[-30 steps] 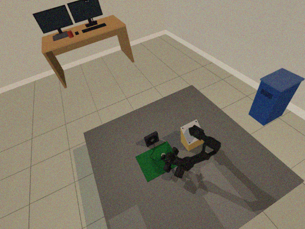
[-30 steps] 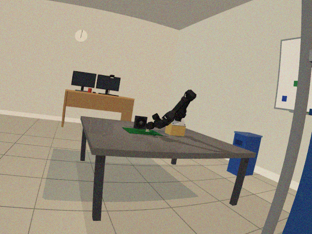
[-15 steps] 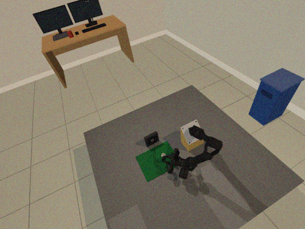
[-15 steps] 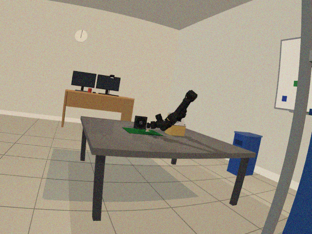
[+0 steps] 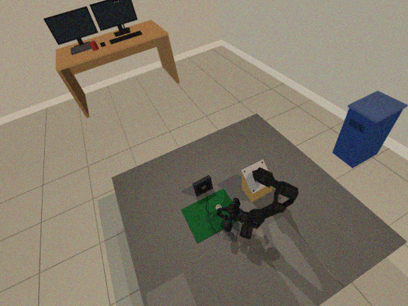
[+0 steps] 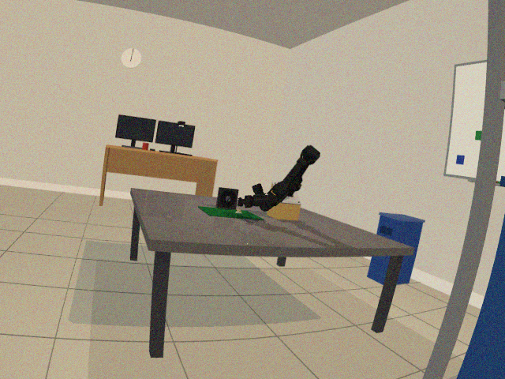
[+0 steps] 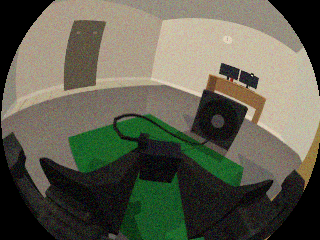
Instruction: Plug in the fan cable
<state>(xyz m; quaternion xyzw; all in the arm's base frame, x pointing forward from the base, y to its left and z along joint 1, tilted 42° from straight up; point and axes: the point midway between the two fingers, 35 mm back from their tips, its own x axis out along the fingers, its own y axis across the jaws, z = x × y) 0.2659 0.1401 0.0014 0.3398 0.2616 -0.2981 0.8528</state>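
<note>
Now: the dark fan plug 1 cm below my gripper tip. Also, from my gripper tip: black fan: 2 cm ahead, 21 cm to the right, 2 cm below; then green board: 4 cm ahead, 5 cm to the right, 9 cm below; then white four-pin fan header: 2 cm behind, 7 cm to the right, 8 cm below.
</note>
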